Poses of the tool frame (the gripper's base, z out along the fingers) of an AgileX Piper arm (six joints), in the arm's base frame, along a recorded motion.
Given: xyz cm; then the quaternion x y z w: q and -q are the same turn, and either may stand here.
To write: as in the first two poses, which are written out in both.
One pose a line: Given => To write
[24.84 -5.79 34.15 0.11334 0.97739 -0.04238 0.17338] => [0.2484 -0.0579 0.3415 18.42 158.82 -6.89]
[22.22 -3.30 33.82 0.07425 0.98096 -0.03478 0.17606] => [0.2222 -0.0330 0.3382 12.05 159.16 -5.64]
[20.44 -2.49 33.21 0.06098 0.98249 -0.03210 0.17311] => [0.2044 -0.0249 0.3321 9.91 159.67 -5.22]
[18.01 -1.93 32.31 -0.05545 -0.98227 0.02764 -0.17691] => [0.1801 -0.0193 0.3231 8.99 159.30 -4.48]
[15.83 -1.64 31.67 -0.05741 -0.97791 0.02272 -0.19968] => [0.1583 -0.0164 0.3167 9.20 156.65 -3.64]
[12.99 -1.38 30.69 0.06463 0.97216 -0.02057 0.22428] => [0.1299 -0.0138 0.3069 10.22 153.71 -3.25]
